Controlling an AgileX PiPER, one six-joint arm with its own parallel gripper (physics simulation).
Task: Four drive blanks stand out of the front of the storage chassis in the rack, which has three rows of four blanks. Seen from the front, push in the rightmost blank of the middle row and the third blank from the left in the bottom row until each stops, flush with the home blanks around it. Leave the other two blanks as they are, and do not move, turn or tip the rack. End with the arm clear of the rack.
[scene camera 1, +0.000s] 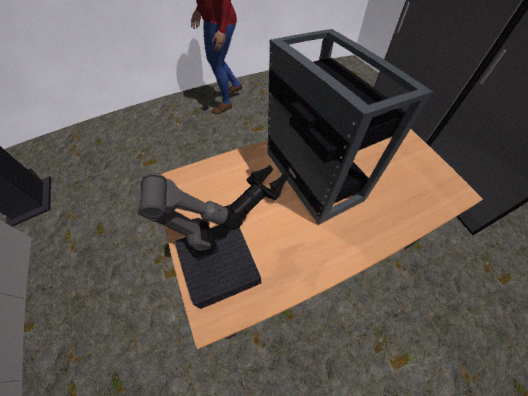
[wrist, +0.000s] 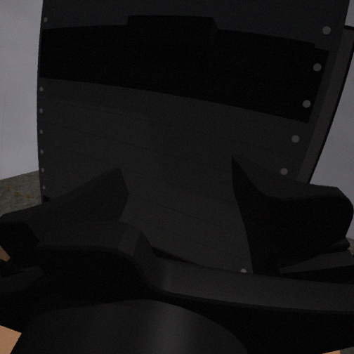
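My gripper shows in scene camera 1, and a rack shows with it in scene camera 1 [320,114]. The wrist view has my gripper as well, and the rack shows in the wrist view [168,99]. On my gripper, [scene camera 1: 271,186] and [wrist: 292,227] are the same spot.
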